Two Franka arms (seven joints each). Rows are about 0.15 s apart.
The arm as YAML. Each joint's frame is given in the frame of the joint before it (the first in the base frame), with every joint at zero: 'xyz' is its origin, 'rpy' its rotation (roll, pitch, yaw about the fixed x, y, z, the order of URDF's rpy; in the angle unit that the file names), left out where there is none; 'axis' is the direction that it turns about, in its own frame. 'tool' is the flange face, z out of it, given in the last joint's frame.
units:
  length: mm
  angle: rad
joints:
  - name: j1
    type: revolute
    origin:
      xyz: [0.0, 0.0, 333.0]
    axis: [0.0, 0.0, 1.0]
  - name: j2
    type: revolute
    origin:
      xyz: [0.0, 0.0, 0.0]
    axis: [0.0, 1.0, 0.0]
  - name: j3
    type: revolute
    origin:
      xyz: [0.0, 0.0, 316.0]
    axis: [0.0, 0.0, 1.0]
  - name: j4
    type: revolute
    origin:
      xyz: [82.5, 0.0, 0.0]
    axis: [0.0, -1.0, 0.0]
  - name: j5
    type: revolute
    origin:
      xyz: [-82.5, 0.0, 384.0]
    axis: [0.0, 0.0, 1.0]
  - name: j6
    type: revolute
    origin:
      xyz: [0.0, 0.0, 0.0]
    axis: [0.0, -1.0, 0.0]
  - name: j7
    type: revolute
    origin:
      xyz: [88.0, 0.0, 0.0]
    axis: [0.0, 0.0, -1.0]
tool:
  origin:
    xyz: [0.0, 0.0, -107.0]
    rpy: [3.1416, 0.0, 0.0]
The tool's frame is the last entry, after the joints.
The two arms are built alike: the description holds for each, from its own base.
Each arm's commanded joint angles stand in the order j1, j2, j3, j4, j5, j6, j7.
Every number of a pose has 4 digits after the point.
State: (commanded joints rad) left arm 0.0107 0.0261 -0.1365 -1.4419 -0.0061 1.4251 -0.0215; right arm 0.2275 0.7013 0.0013 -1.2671 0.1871 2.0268 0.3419
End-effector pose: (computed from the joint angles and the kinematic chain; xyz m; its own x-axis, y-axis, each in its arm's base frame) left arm 0.5432 -0.0682 0.6577 0.9936 -0.1050 -0.0428 -0.1047 -0.9945 0.0087; right arm 0.7256 0.1797 0.3478 0.9819 -0.1891 -0.0095 -0.1877 -0.9657 -0.1795
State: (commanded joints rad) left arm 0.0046 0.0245 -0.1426 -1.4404 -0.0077 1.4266 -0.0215; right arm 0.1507 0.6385 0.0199 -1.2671 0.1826 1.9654 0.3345
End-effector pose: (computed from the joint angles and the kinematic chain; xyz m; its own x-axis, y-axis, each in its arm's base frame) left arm 0.5419 -0.0750 0.6594 0.9924 -0.1173 -0.0383 -0.1170 -0.9931 0.0103; right arm 0.7269 0.1336 0.3890 0.9730 -0.2304 -0.0101 -0.2281 -0.9548 -0.1904
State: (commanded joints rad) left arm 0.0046 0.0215 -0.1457 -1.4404 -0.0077 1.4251 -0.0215; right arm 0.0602 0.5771 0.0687 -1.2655 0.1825 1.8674 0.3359
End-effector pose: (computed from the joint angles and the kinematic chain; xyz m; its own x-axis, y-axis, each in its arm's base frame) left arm 0.5406 -0.0767 0.6609 0.9920 -0.1204 -0.0368 -0.1201 -0.9927 0.0100; right arm 0.7182 0.0955 0.4269 0.9639 -0.2611 -0.0516 -0.2661 -0.9417 -0.2061
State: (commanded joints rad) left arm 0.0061 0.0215 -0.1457 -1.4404 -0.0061 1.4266 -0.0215; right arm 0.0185 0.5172 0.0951 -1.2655 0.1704 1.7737 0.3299
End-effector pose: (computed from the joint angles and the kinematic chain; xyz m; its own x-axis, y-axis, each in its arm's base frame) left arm 0.5409 -0.0757 0.6610 0.9923 -0.1187 -0.0352 -0.1185 -0.9929 0.0084; right arm 0.7033 0.0802 0.4621 0.9644 -0.2521 -0.0795 -0.2631 -0.9445 -0.1968
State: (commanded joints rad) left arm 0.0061 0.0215 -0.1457 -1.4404 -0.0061 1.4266 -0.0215; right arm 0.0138 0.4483 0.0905 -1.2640 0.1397 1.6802 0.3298
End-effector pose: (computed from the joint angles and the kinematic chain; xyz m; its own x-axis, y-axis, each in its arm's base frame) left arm 0.5409 -0.0757 0.6610 0.9923 -0.1187 -0.0352 -0.1185 -0.9929 0.0084; right arm 0.6837 0.0723 0.5022 0.9666 -0.2409 -0.0876 -0.2522 -0.9549 -0.1567
